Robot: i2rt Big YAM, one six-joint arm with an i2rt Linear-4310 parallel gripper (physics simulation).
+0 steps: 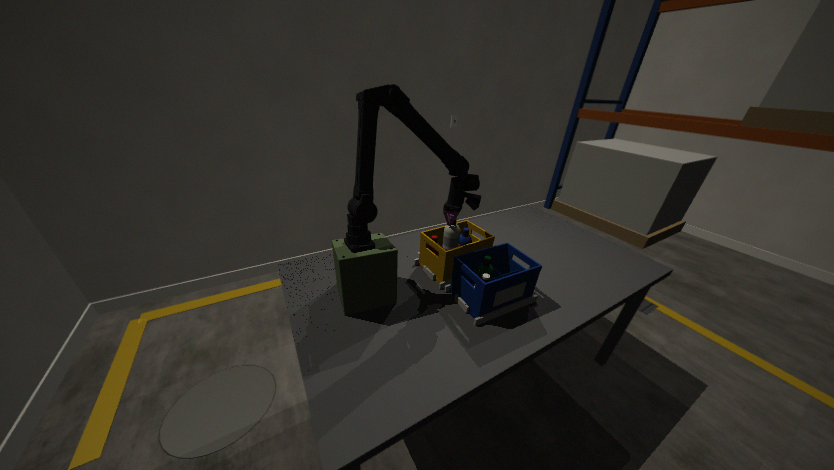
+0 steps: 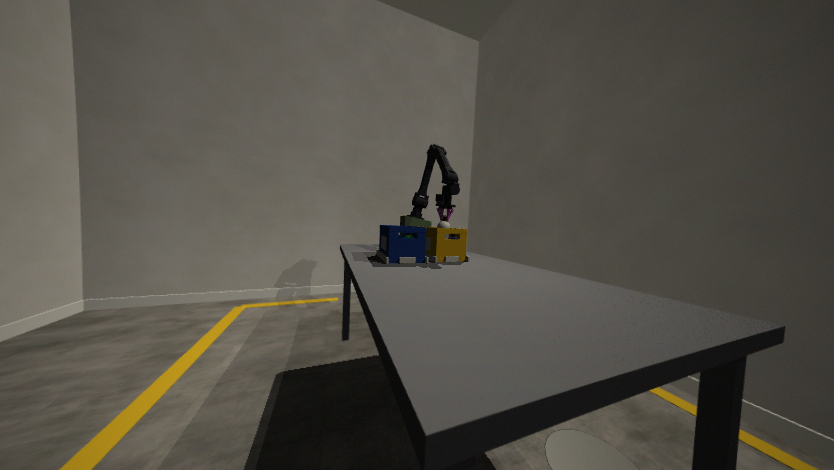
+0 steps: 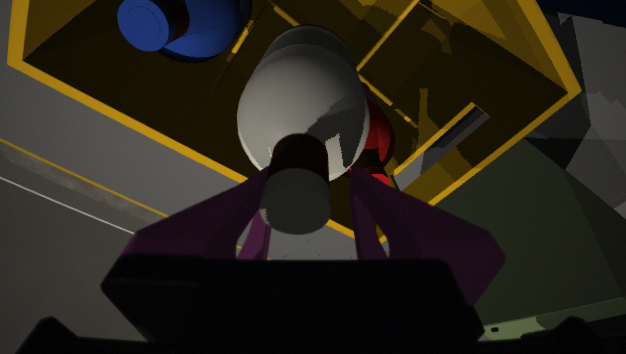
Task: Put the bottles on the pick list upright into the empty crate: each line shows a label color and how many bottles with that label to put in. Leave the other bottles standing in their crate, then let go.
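Seen in the pictures: gripper, between the fingertips: [image 1: 450, 224] [image 2: 444, 221] [image 3: 312, 176]; arm's base, origin of its link: [image 1: 359, 244] [image 2: 415, 218].
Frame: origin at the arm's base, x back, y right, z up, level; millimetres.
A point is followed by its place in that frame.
A white bottle [image 1: 451, 237] @[x -412, y -4, z -60 mm] [image 2: 443, 224] @[x -464, y -19, z -33 mm] [image 3: 300, 100] @[x -453, y -18, z -20 mm] with a dark neck and grey cap is upright in the yellow crate [image 1: 431, 268] @[x -311, y 14, z -186 mm] [image 2: 458, 251] @[x -578, y -61, z -174 mm] [image 3: 125, 121] @[x -512, y -102, z -52 mm]; its shoulder shows above the rim, its base is hidden. My gripper [image 1: 451, 222] @[x -424, y -42, z -15 mm] [image 2: 444, 217] @[x -424, y -42, z -15 mm] [image 3: 312, 176] @[x -424, y -42, z -15 mm] is partly open, its purple fingers on either side of the neck with gaps. A blue bottle [image 1: 465, 238] @[x -517, y -34, z -104 mm] [image 3: 210, 30] @[x -505, y -45, z -106 mm] and a red bottle [image 1: 434, 238] @[x -345, y -35, z -67 mm] [image 3: 381, 135] @[x -354, y -20, z -107 mm] are also in the yellow crate. The blue crate [image 1: 487, 303] @[x -362, y 322, z -149 mm] [image 2: 402, 251] @[x -604, y 255, z -171 mm] holds a green bottle [image 1: 486, 266] @[x -454, y 192, z -99 mm] and a white-capped bottle [image 1: 486, 276] @[x -378, y 276, z -66 mm]. No pick list is readable.
The two crates stand close together on the table [image 1: 612, 262] @[x -1224, y 293, z -228 mm] [image 2: 525, 326] @[x -1302, y 186, z -228 mm], among low grey blocks [image 1: 479, 321] @[x -329, y 334, z -212 mm]. The arm's green base box [image 1: 367, 286] @[x 8, y 101, z -114 mm] [image 3: 540, 250] @[x -111, y 24, z -67 mm] is beside them. A rack with an orange beam [image 1: 671, 123] stands behind at the right.
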